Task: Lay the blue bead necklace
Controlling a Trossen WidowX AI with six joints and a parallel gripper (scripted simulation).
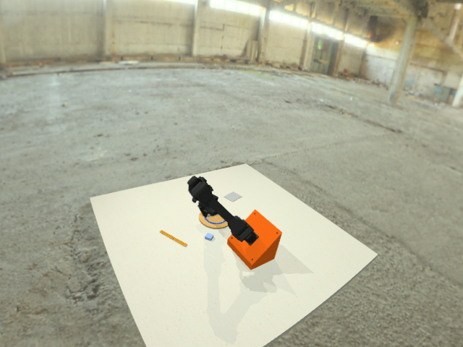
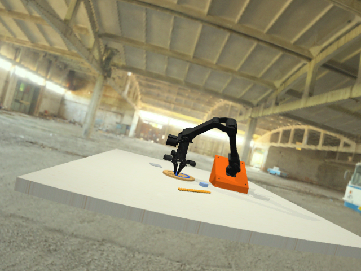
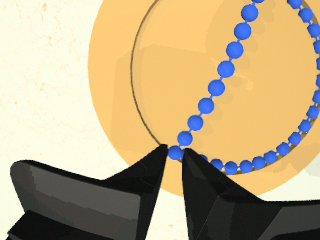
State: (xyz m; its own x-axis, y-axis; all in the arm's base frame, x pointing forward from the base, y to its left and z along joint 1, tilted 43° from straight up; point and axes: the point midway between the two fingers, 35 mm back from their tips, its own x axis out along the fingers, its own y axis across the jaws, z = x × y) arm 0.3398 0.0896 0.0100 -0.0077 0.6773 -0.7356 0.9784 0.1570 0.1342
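The round tan bead board is 2 cm behind my gripper tip, 6 cm to the right of it and 1 cm below it. Also, from my gripper tip: flat grey tile (14 cm ahead, 29 cm to the right, 2 cm below); then small light-blue block (16 cm behind, 6 cm to the left, 1 cm below).
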